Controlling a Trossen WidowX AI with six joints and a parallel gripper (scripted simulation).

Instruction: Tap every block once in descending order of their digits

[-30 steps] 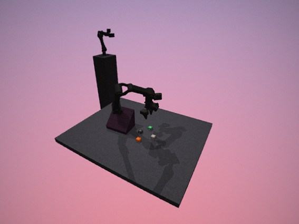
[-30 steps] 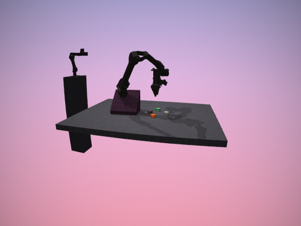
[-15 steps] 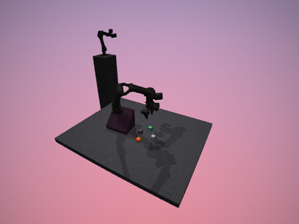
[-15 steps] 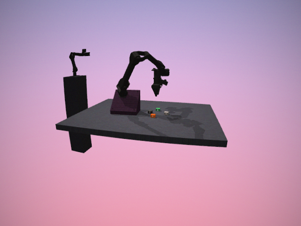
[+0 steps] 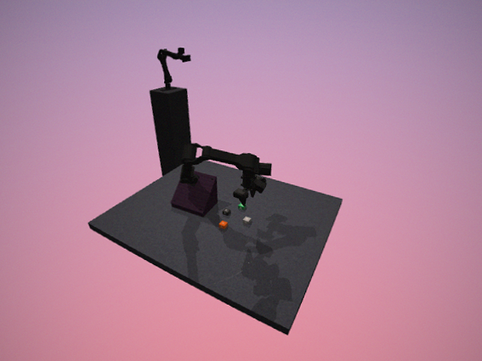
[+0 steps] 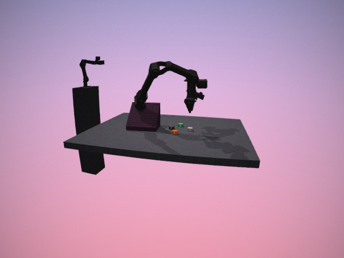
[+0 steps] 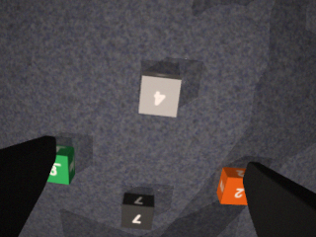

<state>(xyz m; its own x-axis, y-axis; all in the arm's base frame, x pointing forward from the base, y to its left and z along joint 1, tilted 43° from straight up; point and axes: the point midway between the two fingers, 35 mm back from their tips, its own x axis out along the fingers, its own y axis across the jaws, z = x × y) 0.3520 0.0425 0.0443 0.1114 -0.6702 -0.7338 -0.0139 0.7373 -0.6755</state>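
My gripper tip is 90 mm past the green block, 90 mm to the right of it and 120 mm above it. The rest, counted from my gripper tip: black block: 130 mm behind, 120 mm below; grey block marked 4: 120 mm below; orange block marked 2: 80 mm behind, 100 mm to the right, 120 mm below.
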